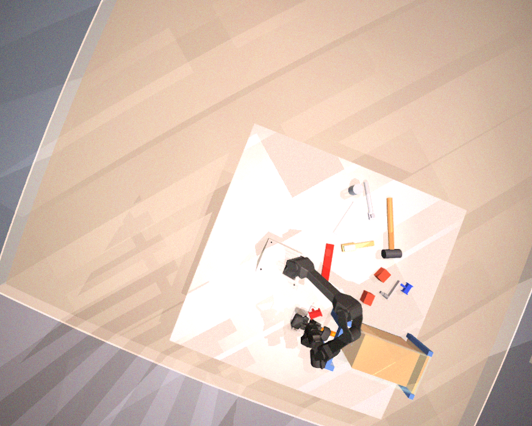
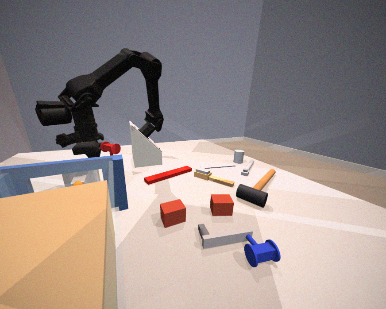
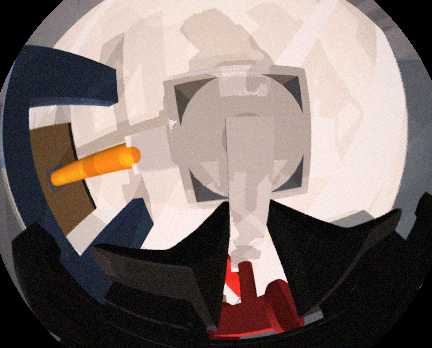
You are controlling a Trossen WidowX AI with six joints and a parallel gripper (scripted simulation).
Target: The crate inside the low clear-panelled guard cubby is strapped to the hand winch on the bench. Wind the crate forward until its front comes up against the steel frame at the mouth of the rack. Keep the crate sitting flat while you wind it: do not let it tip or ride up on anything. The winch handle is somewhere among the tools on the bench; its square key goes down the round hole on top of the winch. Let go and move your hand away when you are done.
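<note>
Right now the winch handle is 20 mm to the left of my gripper tip and 20 mm above it. Round my gripper tip: red knob (50 mm to the left, 50 mm above); winch (10 mm behind, 60 mm to the right, 60 mm below); blue steel frame (160 mm ahead, 30 mm to the right, 20 mm above).
</note>
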